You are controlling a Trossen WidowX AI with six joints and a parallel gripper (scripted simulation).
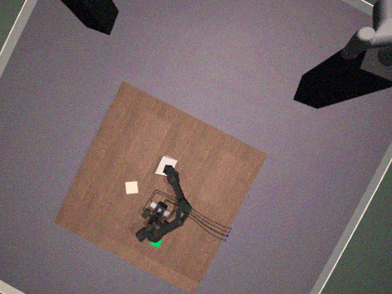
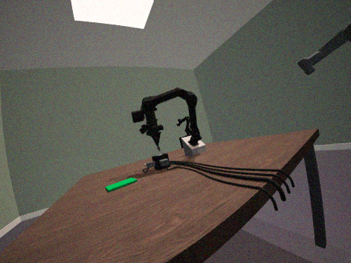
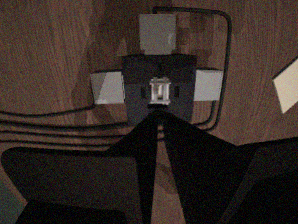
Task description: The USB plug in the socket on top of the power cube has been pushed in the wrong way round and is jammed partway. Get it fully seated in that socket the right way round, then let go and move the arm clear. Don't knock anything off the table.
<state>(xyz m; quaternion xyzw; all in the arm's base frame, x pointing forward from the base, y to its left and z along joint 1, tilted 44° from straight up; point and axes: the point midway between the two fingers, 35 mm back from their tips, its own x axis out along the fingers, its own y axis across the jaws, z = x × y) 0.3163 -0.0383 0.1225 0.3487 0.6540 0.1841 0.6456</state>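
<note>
The USB plug is 2 cm below my gripper tip. From my gripper tip the other things lie so: green flat block 25 cm ahead, 5 cm to the left, 13 cm below; then USB socket 1 cm to the right, 7 cm below; then pale square block 6 cm behind, 29 cm to the right, 13 cm below.
</note>
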